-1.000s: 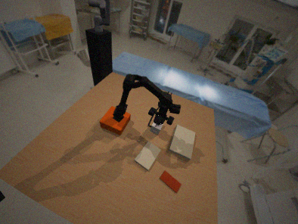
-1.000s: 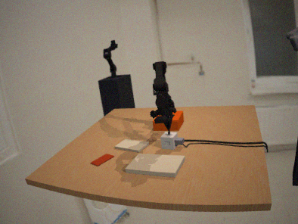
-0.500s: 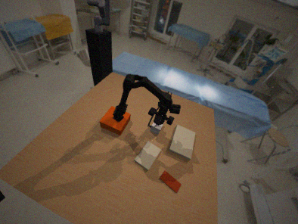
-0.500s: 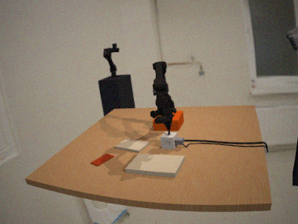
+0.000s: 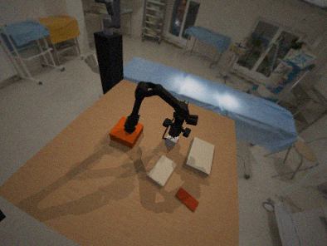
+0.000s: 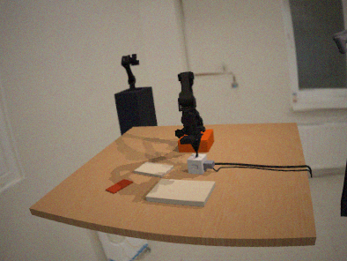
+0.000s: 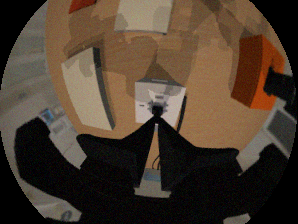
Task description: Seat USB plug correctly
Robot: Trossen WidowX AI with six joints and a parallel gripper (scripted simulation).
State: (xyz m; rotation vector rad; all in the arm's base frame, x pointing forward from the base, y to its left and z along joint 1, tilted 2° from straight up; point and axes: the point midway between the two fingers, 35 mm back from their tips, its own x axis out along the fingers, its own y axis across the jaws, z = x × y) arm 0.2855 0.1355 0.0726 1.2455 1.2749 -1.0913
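My gripper tip is 2 cm above the dark USB plug. From my gripper tip the other things lie so: flat red card (30 cm to the right, 27 cm ahead, 10 cm below).
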